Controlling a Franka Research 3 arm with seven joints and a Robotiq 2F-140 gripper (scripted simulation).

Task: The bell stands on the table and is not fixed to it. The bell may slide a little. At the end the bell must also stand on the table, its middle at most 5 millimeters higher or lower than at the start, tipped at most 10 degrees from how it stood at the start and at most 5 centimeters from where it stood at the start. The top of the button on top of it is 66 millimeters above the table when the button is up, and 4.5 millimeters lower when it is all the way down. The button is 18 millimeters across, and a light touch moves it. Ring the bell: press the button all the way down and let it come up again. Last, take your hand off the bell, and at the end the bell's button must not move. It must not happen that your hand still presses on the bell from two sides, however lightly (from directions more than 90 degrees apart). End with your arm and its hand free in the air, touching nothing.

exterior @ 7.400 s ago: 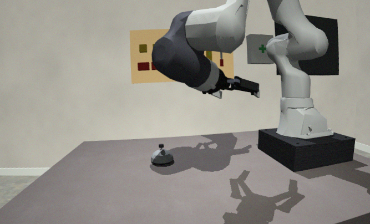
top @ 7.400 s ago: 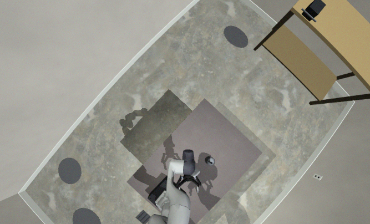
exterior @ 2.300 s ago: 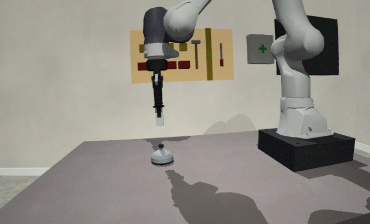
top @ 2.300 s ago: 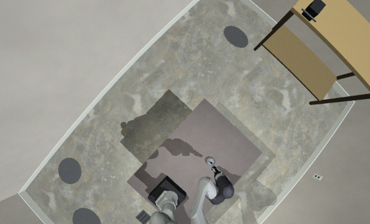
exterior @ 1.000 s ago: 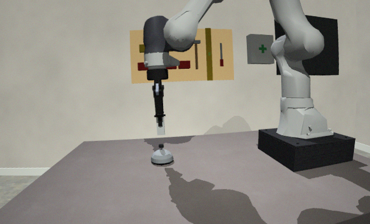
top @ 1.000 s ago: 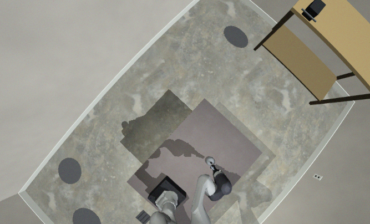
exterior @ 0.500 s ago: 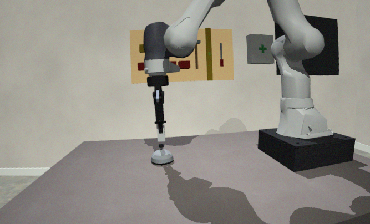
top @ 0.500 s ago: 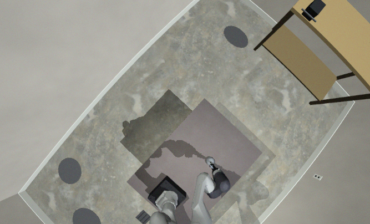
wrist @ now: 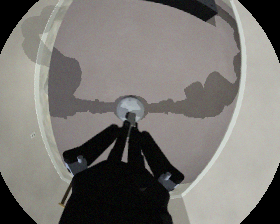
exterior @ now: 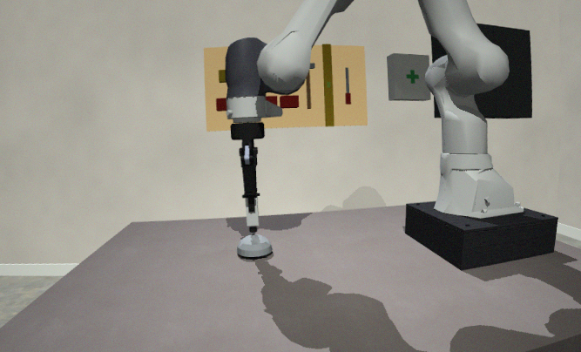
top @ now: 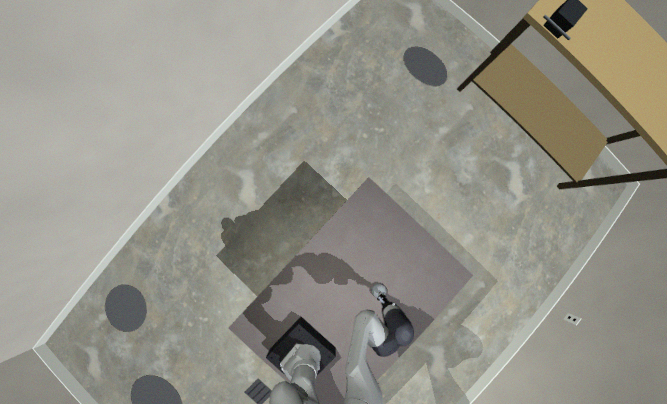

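The dark button is 10 mm to the right of my hand and 50 mm below it. Also, from my hand: bell 10 mm to the right, 70 mm below.
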